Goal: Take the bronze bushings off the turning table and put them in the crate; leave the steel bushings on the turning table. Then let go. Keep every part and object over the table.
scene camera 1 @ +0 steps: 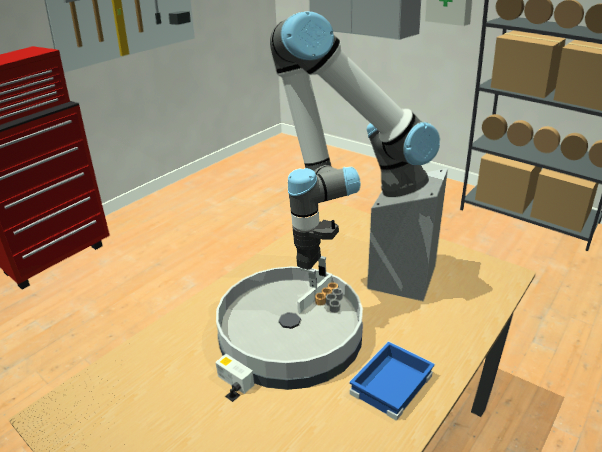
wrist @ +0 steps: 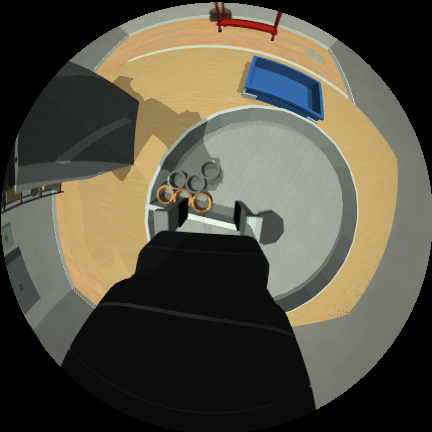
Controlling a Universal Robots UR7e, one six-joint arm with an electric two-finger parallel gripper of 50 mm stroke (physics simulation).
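Places are measured from the arm's base along level axes (x ahead, y left, z up), in centimetres.
Pixels of known places: gripper, fingertip midpoint: (scene camera 1: 318,281) (wrist: 210,208); arm's base at its link origin: (scene camera 1: 405,186).
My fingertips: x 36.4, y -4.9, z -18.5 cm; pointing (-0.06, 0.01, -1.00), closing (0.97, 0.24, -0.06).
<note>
For each thing: its top centre in the pictures, then the offset to it from my fingertips. "*": a spot on its surface instead.
- pale divider at a spot on its surface: (wrist: 216,221) (scene camera 1: 309,293) * dx +1.1, dy -2.7, dz -5.3 cm
- rim at a spot on its surface: (wrist: 158,194) (scene camera 1: 334,283) * dx -9.7, dy -2.0, dz -7.8 cm
- blue crate at its top centre: (wrist: 288,80) (scene camera 1: 393,372) dx +7.1, dy +32.3, dz -10.3 cm
- dark hub at its top centre: (wrist: 268,228) (scene camera 1: 289,319) dx +10.4, dy -2.1, dz -9.2 cm
- control box at a spot on its surface: (scene camera 1: 234,372) * dx +34.9, dy +1.3, dz -9.7 cm
Three bronze bushings stand in a row beside the pale divider (scene camera 1: 306,301) (wrist: 216,221) on the turning table (scene camera 1: 300,372) (wrist: 310,175): one nearest the hub (scene camera 1: 320,301) (wrist: 202,211), a middle one (scene camera 1: 326,291) (wrist: 183,189) and one nearest the rim (scene camera 1: 333,286) (wrist: 158,194). Three steel bushings (scene camera 1: 334,307) (wrist: 202,170) stand close by, on the bronze row's side away from the divider. The blue crate (scene camera 1: 372,400) (wrist: 280,101) is empty. My gripper (scene camera 1: 317,274) (wrist: 210,208) is open and empty, above the divider beside the bronze row; its left finger in the wrist view partly covers the row.
The raised rim circles the turning table, with a dark hub (scene camera 1: 289,320) (wrist: 271,227) at its middle. A control box (scene camera 1: 234,372) stands at the rim's front left. The grey robot pedestal (scene camera 1: 405,245) (wrist: 80,125) stands behind the turning table, on the right in the scene view.
</note>
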